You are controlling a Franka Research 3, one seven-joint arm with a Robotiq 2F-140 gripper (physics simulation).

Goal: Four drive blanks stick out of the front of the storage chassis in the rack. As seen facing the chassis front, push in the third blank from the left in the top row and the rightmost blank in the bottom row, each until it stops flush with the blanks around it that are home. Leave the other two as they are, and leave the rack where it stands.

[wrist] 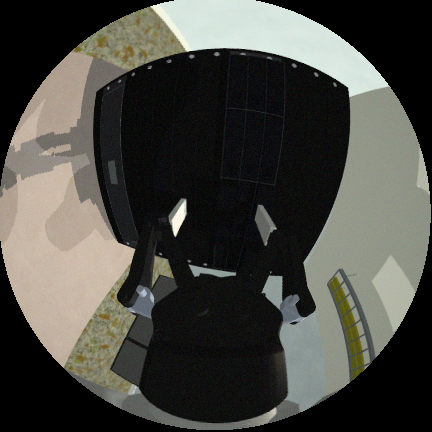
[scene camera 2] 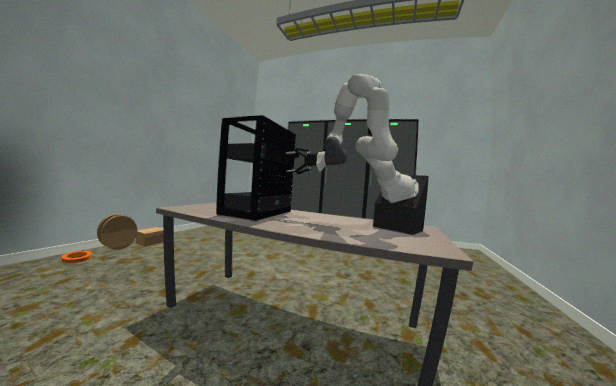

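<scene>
The storage chassis (wrist: 252, 145) shows in the wrist view as a very dark panel with thin outlines of several blanks, set in the black rack (scene camera 2: 222, 172) (wrist: 320, 150). The wrist view shows the rack front turned on its side. Which blanks stick out, and how far, is too dark to tell. My gripper (scene camera 2: 291, 162) (wrist: 221, 208) is open and empty. Its fingers point at the rack front, one above the other in the scene view, close to the front face. Whether a fingertip touches a blank cannot be told. The gripper hides part of the rack front in the wrist view.
The rack stands on the table (scene camera 2: 345, 240). A dark unit with a small grey plate (scene camera 2: 276, 202) (wrist: 112, 172) sits low in the rack. The arm's black base block (scene camera 2: 400, 217) stands at the table's other end. Dark cabinets (scene camera 2: 345, 185) stand behind.
</scene>
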